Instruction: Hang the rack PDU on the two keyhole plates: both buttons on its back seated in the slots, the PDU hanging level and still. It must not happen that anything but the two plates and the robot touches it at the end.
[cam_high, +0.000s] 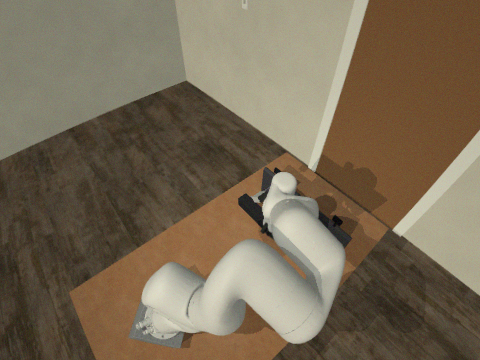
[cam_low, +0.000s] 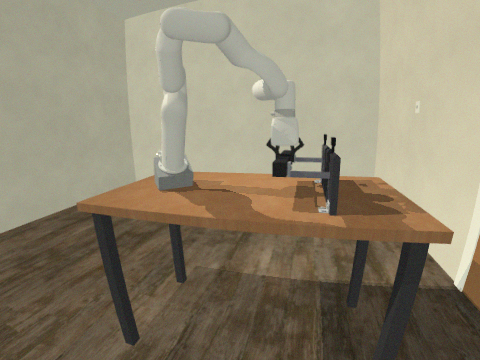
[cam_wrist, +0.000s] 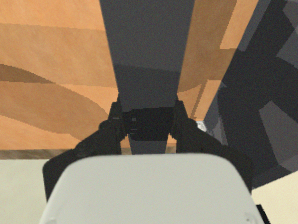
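My gripper is now 20 mm short of the rack PDU and 10 mm above it. From my hand the other things lie so: dark upright panel (160 mm ahead, 50 mm below, 10 mm to the left).
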